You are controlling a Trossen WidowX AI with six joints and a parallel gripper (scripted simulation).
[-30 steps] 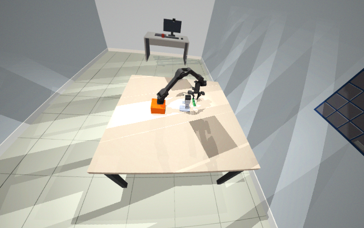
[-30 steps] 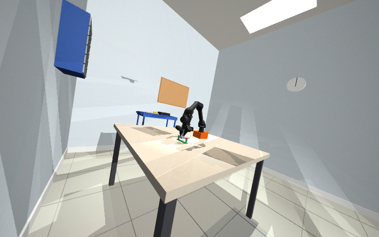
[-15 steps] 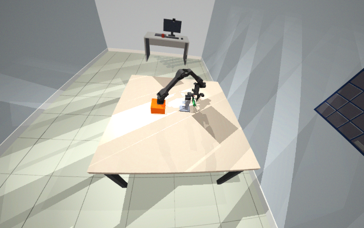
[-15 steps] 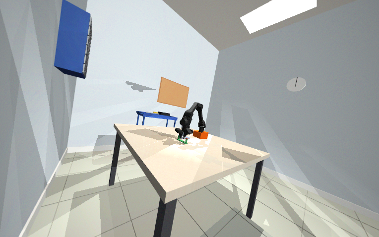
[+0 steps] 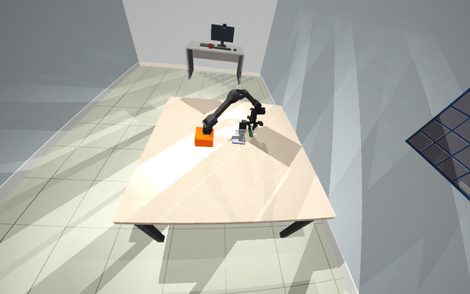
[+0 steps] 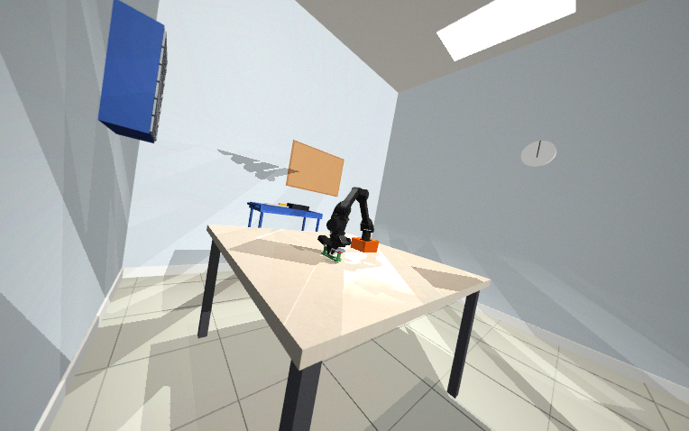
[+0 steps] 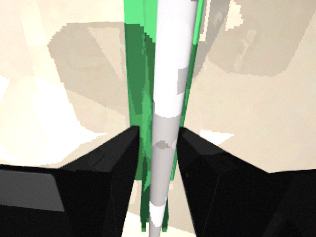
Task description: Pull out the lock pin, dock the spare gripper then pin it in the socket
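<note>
The green rest is 10 mm to the left of my gripper tip and 10 mm above it. Round my gripper tip: mount (130 mm behind, 100 mm to the right, 40 mm above); spare gripper (120 mm behind, 100 mm to the right, 110 mm above).
</note>
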